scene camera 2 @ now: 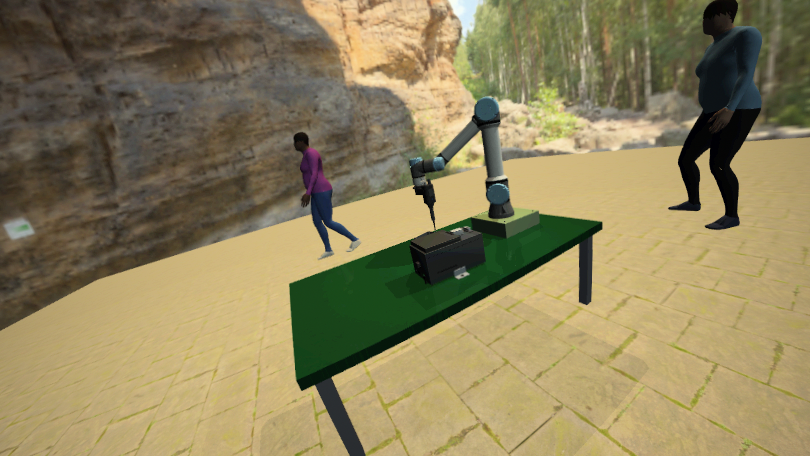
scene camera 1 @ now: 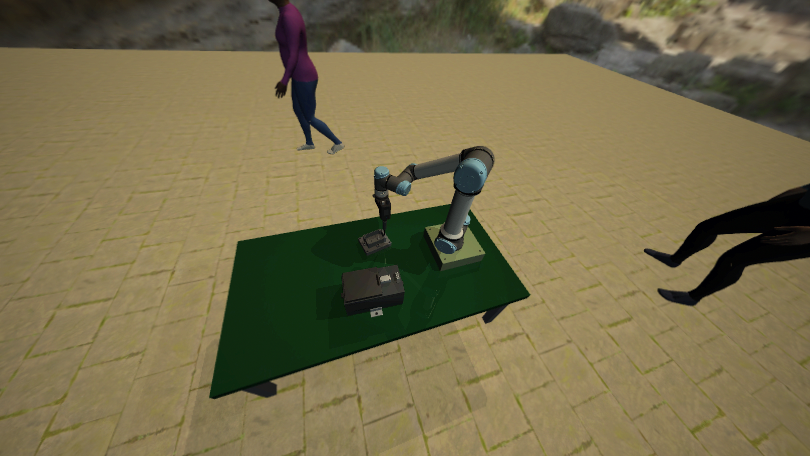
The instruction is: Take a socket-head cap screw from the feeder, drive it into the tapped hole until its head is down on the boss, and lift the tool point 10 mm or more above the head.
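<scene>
The black screw feeder (scene camera 1: 362, 284) (scene camera 2: 453, 261) stands on the green table, with a light patch on its top and a small metal tab at its front foot. The grey metal part (scene camera 1: 368, 249) with a raised rim lies behind the feeder in scene camera 1; in scene camera 2 the feeder mostly hides it. My screwdriver (scene camera 1: 384, 232) (scene camera 2: 434, 227) points down, its tip at the right rear side of the grey part in scene camera 1. In scene camera 2 the tip shows just above the feeder's far edge. The screw, the tapped hole and any gap under the tip are too small to tell.
The arm's base stands on a pale green block (scene camera 1: 461, 260) (scene camera 2: 506, 227) at the right of the table (scene camera 1: 272, 317) (scene camera 2: 340, 334). A person in purple (scene camera 1: 304, 65) (scene camera 2: 314, 172) is behind the table. A person in blue and black (scene camera 1: 731, 235) (scene camera 2: 728, 73) is at the right.
</scene>
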